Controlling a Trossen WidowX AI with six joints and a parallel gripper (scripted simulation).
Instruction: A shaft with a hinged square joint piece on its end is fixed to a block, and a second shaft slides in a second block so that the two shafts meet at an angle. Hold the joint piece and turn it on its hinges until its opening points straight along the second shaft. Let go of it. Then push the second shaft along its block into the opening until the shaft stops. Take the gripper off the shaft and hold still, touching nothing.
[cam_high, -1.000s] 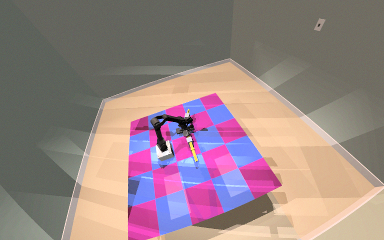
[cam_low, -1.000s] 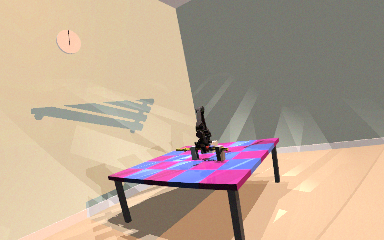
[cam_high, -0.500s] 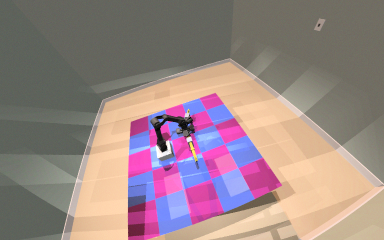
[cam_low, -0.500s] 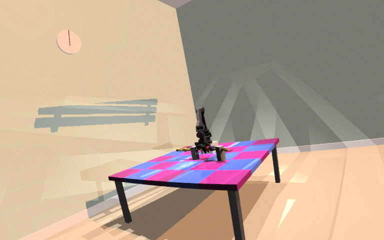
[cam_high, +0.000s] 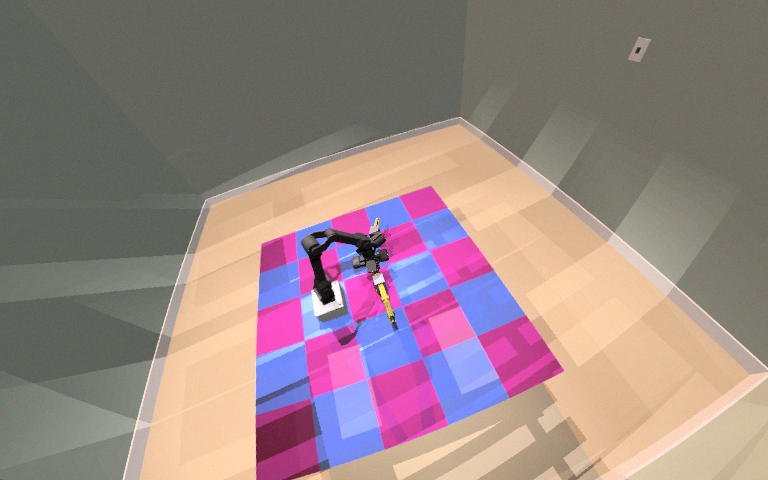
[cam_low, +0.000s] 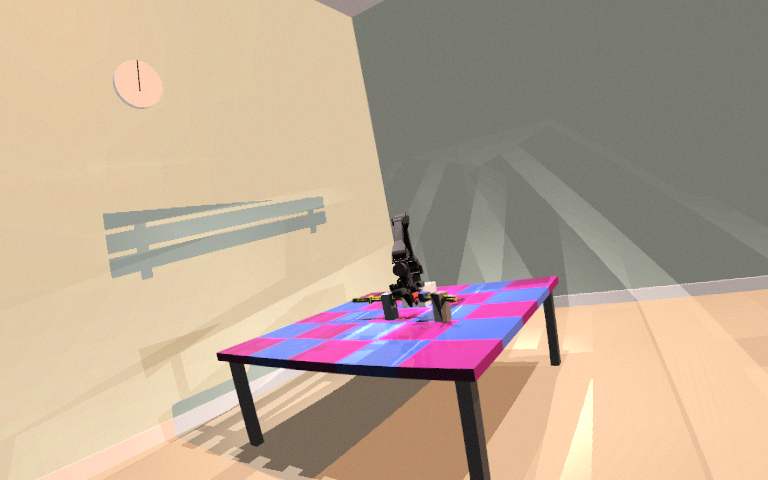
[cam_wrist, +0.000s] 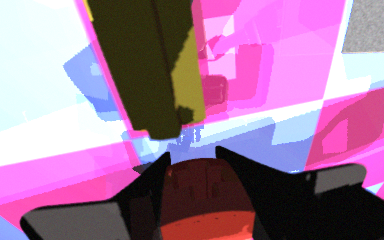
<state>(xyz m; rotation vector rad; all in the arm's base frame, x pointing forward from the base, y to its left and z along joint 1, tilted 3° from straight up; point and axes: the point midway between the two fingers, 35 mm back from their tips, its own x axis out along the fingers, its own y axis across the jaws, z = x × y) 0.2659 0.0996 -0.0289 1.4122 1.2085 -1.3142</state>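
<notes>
The red-orange joint piece is 40 mm above my gripper tip and 10 mm to the left of it.
</notes>
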